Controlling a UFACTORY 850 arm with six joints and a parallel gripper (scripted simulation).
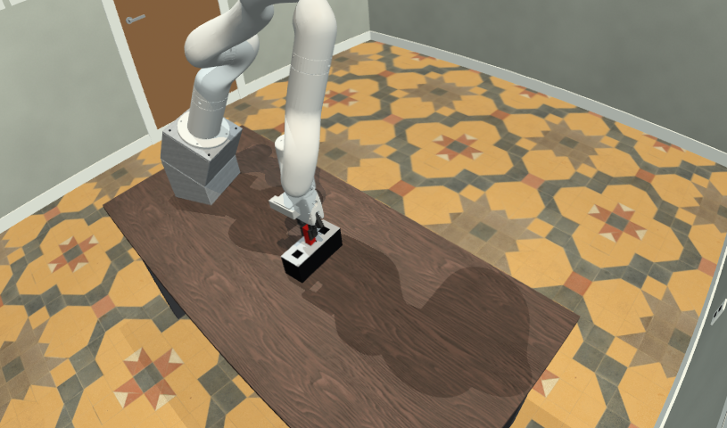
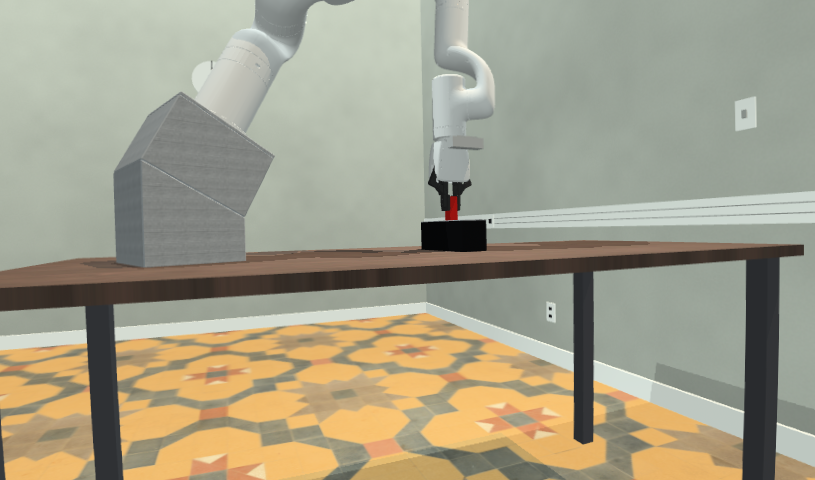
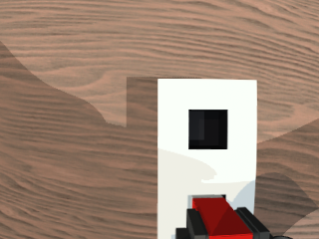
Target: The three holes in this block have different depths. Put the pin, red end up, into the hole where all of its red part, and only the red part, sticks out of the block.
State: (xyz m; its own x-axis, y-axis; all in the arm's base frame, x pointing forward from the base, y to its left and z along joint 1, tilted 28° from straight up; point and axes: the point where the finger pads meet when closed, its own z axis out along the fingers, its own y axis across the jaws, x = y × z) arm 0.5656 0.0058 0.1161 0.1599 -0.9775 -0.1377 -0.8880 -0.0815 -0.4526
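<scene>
Right now my hand is 10 mm above the pin. Round my hand: black block 80 mm below.
</scene>
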